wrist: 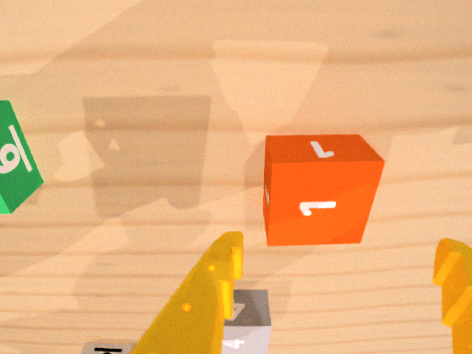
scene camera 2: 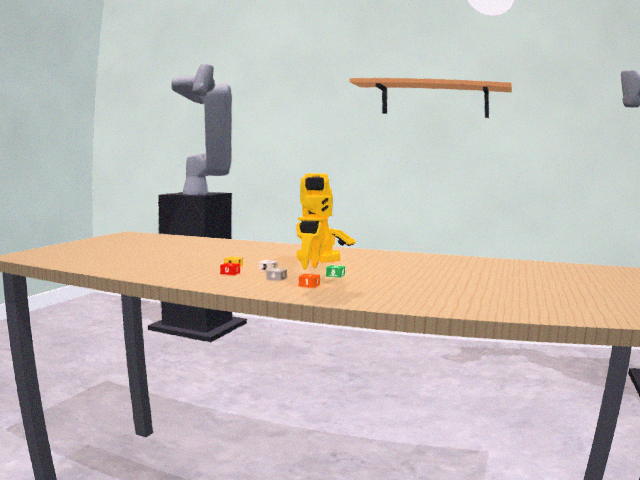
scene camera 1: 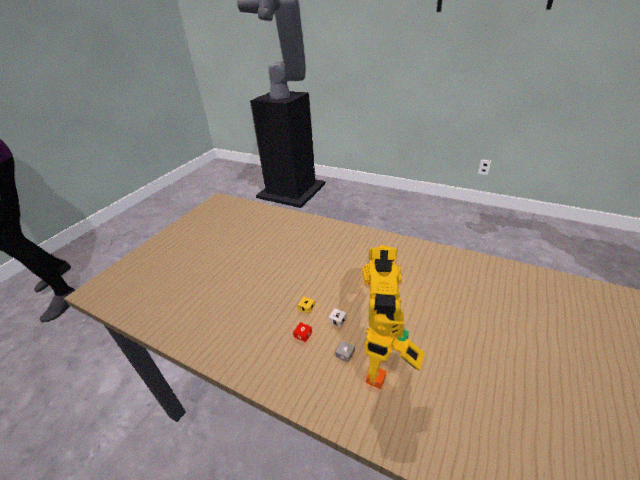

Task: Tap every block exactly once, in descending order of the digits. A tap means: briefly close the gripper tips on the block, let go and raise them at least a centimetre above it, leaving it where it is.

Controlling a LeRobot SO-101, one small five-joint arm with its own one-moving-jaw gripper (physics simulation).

In view: an orange block [wrist: 318,189].
